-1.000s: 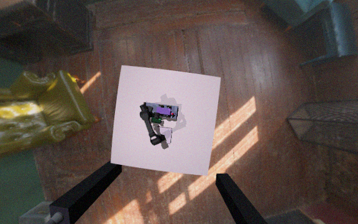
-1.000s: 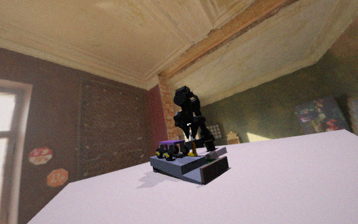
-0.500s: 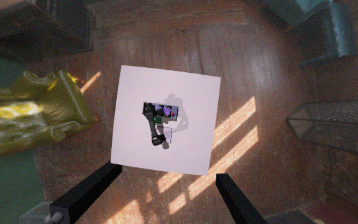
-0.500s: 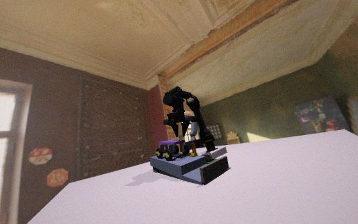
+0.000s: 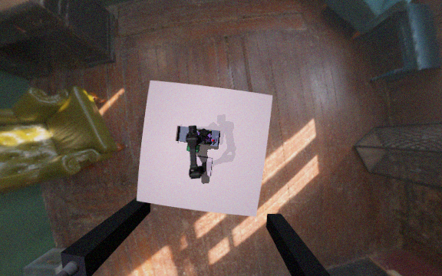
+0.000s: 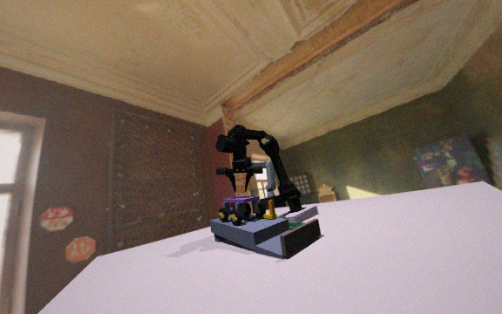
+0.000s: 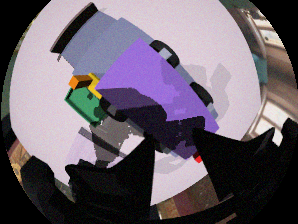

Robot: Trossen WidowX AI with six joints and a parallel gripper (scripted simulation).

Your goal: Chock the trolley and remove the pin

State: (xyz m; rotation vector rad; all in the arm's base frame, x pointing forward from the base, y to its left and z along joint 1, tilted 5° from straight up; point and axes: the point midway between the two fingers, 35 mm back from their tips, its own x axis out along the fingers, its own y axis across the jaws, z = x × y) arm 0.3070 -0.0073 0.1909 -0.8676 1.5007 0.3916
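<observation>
Right now the red stop pin is 2 cm behind my gripper tip, 10 cm to the right of it and 5 cm below it. Also, from my gripper tip: yellow chock: 3 cm behind, 10 cm to the left, 10 cm below; purple-topped trolley: 1 cm ahead, 7 cm below; green tray: 10 cm behind, 11 cm to the left, 19 cm below.
</observation>
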